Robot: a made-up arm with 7 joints.
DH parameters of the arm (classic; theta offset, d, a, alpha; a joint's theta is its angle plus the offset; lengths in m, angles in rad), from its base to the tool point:
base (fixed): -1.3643 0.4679 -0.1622 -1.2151
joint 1: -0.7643 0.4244 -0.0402 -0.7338
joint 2: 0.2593 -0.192 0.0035 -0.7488
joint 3: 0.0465 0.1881 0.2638 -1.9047
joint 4: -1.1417 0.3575 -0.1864 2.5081
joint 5: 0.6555 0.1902 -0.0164 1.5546
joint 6: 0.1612 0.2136 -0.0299 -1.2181
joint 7: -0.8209 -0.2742 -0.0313 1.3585
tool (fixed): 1.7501 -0.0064 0 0
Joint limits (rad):
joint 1: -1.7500..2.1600
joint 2: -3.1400..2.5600
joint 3: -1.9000..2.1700
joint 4: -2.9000..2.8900
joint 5: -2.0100..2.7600
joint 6: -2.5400..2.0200
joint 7: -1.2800..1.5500
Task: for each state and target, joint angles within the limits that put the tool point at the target. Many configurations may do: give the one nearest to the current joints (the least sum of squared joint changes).
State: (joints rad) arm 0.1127 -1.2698 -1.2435 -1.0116 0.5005 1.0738 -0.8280
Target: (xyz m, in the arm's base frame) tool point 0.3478 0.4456 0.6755
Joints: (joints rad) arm -0.2902 -1.5370 -1.7753 -1.2027 0.0235 1.5935 -0.8994
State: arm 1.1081 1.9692 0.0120 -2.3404 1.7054 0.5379 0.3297
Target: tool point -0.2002 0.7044 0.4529
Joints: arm 0.7750 1.9757 -0.3838 -2.4112 1.6983 0.4504 0.3078
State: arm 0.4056 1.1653 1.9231 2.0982 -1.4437 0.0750 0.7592
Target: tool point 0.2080 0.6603 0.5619
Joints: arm 0.3099 0.5664 1.2136 2.1605 -1.2505 0.3919 0.6955
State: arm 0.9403 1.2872 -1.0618 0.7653 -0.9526 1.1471 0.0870
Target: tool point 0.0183 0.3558 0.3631
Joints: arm 0.9689 1.4198 -0.6595 0.7132 -0.5833 0.9731 0.1037
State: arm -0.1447 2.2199 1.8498 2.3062 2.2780 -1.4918 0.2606
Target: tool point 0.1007 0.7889 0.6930
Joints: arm -0.2214 2.0090 1.4599 2.4681 2.2490 -1.5752 0.2903
